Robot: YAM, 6 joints.
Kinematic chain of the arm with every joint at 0, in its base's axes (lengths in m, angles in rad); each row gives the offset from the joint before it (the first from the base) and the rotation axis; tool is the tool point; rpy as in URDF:
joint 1: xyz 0 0 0.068 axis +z
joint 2: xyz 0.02 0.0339 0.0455 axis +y
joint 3: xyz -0.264 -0.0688 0 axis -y
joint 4: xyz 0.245 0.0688 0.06 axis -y
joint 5: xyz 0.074 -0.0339 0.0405 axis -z
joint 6: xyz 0.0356 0 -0.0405 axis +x
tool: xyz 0 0 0 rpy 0 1.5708 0
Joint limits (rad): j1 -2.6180..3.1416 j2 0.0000..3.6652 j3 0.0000..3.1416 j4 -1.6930..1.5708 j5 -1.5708..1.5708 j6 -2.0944..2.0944
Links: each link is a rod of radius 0.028 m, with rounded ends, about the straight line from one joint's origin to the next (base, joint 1, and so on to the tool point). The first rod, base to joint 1, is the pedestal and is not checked.
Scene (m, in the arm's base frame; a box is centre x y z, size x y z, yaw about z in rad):
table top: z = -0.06
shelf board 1: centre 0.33 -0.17 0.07 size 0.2 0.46 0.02 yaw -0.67
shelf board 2: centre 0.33 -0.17 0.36 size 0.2 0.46 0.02 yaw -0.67
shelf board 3: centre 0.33 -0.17 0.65 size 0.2 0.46 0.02 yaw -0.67
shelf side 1: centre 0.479 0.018 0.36 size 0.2 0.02 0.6 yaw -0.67
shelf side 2: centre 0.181 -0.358 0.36 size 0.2 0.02 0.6 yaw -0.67
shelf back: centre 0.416 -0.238 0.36 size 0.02 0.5 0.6 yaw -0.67
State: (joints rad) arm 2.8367 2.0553 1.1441 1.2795 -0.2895 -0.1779
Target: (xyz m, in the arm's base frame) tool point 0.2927 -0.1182 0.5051
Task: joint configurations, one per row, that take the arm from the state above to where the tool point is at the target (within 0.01 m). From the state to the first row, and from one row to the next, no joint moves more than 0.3 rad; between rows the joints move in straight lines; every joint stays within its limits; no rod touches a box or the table.
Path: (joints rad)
1: 2.8291 1.7846 1.2415 1.3281 -0.2911 -0.1779
2: 2.8215 1.5139 1.3390 1.3766 -0.2928 -0.1779
3: 2.8139 1.2433 1.4364 1.4252 -0.2944 -0.1779
4: 2.8063 0.9726 1.5339 1.4737 -0.2961 -0.1779
5: 2.7987 0.7019 1.6313 1.5223 -0.2977 -0.1779
6: 2.7911 0.4312 1.7287 1.5708 -0.2993 -0.1779

